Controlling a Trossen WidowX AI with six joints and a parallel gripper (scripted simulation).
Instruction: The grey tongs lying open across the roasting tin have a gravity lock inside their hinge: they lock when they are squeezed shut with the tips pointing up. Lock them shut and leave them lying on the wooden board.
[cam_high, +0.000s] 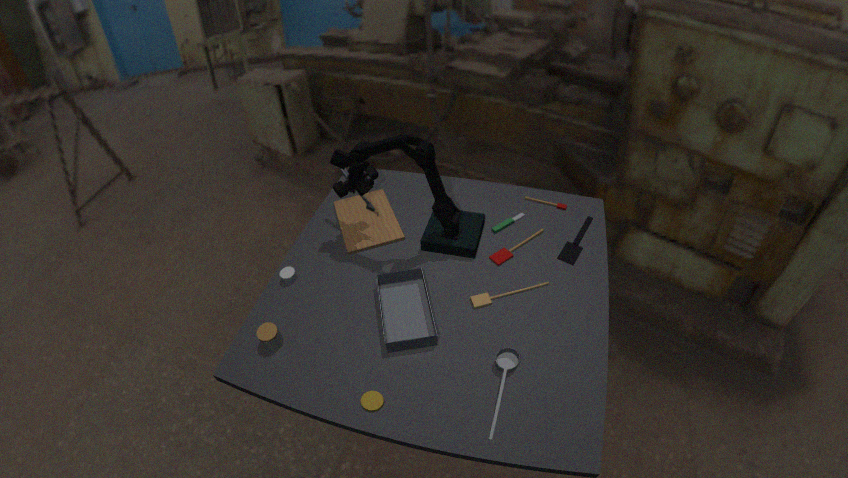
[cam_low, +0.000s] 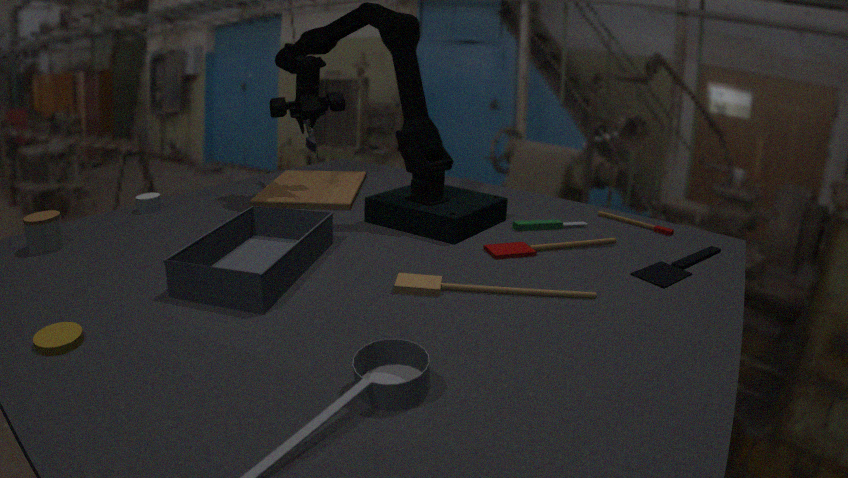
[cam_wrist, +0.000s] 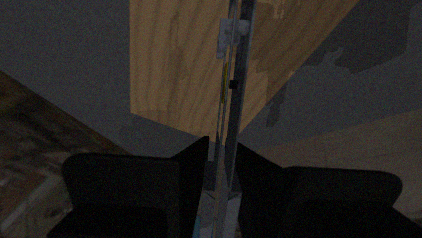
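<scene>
The wooden board lies 140 mm below my gripper tip and 30 mm to the left of it. Round my gripper tip: white puck (420 mm ahead, 130 mm below, 110 mm to the right); then roasting tin (410 mm ahead, 390 mm to the left, 120 mm below); then green-handled tool (620 mm to the left, 170 mm behind, 140 mm below).
</scene>
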